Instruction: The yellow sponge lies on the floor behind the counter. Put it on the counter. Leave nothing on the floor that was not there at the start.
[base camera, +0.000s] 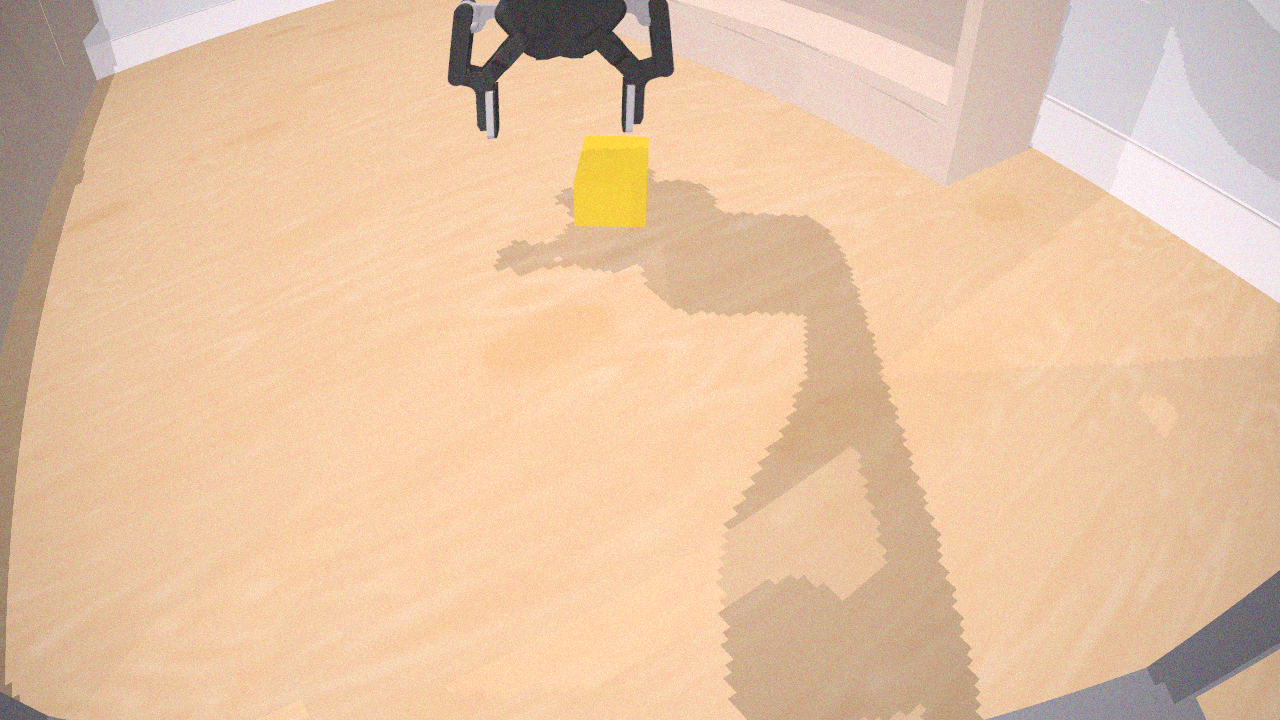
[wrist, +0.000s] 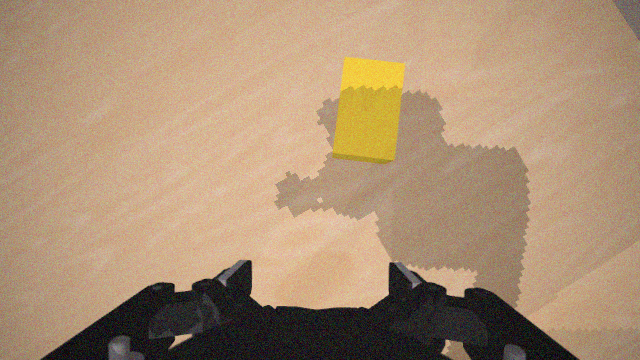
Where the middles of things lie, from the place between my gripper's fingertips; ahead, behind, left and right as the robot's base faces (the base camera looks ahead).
I see my gripper 14 cm short of the yellow sponge (base camera: 610, 187), 4 cm to the left of it and 12 cm above it.
